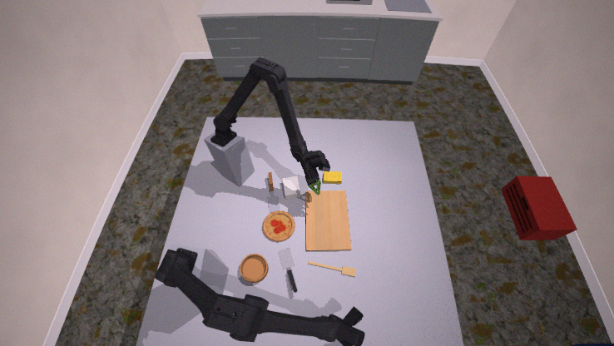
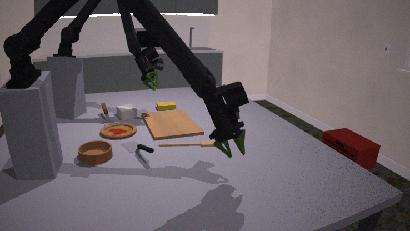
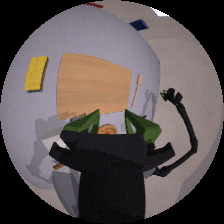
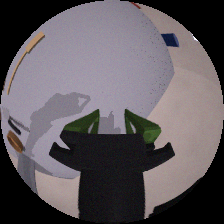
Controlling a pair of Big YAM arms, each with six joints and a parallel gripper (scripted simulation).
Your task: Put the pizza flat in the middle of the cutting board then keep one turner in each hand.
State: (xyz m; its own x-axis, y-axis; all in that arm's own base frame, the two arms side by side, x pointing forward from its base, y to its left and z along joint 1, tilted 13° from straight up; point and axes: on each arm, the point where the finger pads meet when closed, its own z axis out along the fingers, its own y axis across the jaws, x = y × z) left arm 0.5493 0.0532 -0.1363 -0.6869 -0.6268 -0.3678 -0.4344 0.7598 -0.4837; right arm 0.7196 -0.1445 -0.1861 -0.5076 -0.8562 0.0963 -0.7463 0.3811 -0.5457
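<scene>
The black-handled turner lies 290 mm behind my right hand, 270 mm to the left of it and 80 mm below it. The rest, counted from my right hand: wooden spatula: 320 mm to the left, 100 mm below, 50 mm behind; then wooden cutting board: 590 mm to the left, 120 mm behind, 100 mm below; then wooden bowl: 480 mm behind, 290 mm to the left, 100 mm below.
</scene>
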